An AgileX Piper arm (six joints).
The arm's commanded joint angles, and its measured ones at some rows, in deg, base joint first. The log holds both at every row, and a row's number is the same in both.
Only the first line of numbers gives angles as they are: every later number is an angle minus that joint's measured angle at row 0.
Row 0, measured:
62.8 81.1 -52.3 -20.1 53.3 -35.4
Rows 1 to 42, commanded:
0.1 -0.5 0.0 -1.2 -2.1 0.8
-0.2 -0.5 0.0 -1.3 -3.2 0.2
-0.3 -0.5 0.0 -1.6 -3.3 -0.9
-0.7 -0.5 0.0 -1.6 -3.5 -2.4
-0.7 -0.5 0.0 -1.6 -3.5 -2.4
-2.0 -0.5 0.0 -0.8 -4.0 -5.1
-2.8 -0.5 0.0 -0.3 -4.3 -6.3
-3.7 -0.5 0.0 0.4 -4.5 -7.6
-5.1 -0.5 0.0 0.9 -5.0 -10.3
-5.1 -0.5 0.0 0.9 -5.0 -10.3
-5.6 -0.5 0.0 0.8 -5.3 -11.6
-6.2 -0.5 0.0 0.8 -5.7 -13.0
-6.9 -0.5 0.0 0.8 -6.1 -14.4
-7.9 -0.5 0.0 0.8 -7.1 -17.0
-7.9 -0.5 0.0 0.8 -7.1 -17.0
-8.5 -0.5 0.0 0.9 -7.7 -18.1
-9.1 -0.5 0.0 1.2 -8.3 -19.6
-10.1 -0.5 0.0 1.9 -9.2 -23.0
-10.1 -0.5 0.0 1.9 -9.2 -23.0
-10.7 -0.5 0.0 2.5 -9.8 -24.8
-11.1 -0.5 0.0 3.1 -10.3 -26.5
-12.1 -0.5 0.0 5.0 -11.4 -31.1
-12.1 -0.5 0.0 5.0 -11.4 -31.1
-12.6 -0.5 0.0 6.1 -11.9 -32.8
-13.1 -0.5 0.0 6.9 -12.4 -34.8
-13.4 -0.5 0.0 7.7 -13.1 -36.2
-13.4 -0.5 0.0 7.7 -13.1 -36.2
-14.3 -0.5 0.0 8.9 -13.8 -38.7
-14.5 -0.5 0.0 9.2 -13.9 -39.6
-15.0 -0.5 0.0 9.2 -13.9 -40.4
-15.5 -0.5 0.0 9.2 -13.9 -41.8
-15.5 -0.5 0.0 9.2 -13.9 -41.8
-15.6 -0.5 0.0 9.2 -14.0 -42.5
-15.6 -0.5 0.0 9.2 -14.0 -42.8
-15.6 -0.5 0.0 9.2 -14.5 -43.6
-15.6 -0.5 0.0 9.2 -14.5 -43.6
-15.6 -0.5 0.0 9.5 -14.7 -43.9
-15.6 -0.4 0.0 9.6 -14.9 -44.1
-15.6 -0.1 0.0 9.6 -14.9 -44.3
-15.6 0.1 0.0 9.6 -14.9 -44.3
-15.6 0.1 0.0 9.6 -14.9 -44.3
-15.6 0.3 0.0 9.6 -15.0 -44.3
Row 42, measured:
-15.3 0.1 0.0 9.4 -13.1 -43.6
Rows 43 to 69, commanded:
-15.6 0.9 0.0 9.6 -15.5 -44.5
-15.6 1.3 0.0 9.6 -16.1 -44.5
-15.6 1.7 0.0 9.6 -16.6 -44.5
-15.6 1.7 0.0 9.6 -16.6 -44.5
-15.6 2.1 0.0 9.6 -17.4 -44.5
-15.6 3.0 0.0 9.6 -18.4 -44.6
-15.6 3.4 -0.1 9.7 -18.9 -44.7
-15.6 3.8 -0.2 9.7 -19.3 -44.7
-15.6 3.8 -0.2 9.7 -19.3 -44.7
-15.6 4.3 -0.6 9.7 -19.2 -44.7
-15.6 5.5 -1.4 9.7 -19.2 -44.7
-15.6 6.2 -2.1 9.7 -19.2 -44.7
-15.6 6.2 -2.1 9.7 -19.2 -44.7
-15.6 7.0 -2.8 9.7 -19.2 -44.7
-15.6 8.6 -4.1 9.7 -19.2 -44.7
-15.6 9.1 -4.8 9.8 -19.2 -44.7
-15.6 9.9 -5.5 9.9 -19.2 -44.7
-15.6 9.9 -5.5 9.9 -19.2 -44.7
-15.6 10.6 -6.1 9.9 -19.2 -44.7
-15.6 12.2 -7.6 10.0 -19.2 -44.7
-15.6 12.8 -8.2 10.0 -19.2 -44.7
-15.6 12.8 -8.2 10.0 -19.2 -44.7
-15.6 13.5 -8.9 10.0 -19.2 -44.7
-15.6 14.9 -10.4 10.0 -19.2 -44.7
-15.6 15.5 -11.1 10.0 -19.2 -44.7
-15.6 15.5 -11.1 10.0 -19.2 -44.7
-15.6 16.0 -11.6 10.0 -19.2 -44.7
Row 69, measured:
-15.3 14.9 -9.5 9.6 -17.6 -44.0
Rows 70 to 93, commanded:
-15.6 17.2 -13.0 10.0 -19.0 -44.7
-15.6 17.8 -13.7 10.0 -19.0 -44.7
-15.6 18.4 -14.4 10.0 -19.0 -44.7
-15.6 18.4 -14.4 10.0 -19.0 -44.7
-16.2 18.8 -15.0 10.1 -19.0 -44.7
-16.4 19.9 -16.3 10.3 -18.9 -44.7
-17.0 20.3 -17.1 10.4 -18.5 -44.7
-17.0 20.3 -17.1 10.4 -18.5 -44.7
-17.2 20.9 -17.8 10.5 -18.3 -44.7
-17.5 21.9 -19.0 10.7 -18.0 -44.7
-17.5 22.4 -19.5 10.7 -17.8 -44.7
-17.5 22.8 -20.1 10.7 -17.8 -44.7
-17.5 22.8 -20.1 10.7 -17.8 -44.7
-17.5 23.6 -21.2 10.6 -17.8 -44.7
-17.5 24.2 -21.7 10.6 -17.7 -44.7
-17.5 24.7 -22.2 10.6 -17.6 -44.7
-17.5 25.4 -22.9 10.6 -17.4 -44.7
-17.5 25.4 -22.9 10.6 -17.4 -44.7
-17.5 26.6 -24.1 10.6 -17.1 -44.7
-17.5 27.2 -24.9 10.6 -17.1 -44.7
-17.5 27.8 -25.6 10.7 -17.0 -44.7
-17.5 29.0 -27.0 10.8 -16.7 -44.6
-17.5 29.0 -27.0 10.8 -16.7 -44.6
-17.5 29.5 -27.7 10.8 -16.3 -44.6
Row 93, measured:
-17.4 28.6 -25.5 10.8 -15.9 -44.0
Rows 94 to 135, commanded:
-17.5 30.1 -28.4 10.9 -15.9 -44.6
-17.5 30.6 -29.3 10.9 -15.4 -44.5
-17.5 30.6 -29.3 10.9 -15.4 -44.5
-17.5 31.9 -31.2 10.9 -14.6 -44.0
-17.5 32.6 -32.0 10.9 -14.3 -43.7
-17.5 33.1 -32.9 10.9 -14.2 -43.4
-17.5 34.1 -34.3 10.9 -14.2 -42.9
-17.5 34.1 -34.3 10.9 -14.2 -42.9
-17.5 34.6 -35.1 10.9 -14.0 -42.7
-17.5 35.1 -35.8 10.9 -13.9 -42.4
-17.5 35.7 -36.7 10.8 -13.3 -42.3
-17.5 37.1 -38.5 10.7 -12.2 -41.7
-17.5 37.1 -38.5 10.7 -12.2 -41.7
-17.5 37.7 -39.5 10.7 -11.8 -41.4
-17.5 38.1 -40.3 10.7 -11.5 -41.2
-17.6 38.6 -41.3 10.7 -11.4 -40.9
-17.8 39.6 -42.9 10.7 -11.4 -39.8
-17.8 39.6 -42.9 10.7 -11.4 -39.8
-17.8 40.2 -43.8 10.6 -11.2 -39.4
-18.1 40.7 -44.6 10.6 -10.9 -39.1
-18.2 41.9 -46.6 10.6 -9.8 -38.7
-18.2 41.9 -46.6 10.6 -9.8 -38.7
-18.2 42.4 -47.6 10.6 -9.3 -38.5
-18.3 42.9 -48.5 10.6 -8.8 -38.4
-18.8 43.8 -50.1 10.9 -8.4 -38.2
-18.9 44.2 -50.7 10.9 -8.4 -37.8
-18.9 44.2 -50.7 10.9 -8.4 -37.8
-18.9 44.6 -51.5 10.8 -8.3 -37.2
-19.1 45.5 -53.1 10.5 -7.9 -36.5
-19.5 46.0 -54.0 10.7 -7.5 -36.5
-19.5 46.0 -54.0 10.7 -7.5 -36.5
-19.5 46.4 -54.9 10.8 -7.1 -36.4
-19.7 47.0 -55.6 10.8 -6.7 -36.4
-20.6 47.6 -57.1 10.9 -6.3 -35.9
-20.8 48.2 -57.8 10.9 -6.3 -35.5
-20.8 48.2 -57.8 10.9 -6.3 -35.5
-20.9 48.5 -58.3 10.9 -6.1 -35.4
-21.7 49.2 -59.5 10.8 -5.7 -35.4
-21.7 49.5 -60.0 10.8 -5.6 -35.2
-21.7 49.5 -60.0 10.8 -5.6 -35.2
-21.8 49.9 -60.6 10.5 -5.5 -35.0
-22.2 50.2 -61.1 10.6 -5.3 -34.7
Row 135, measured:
-21.7 50.1 -59.8 10.9 -4.7 -35.7
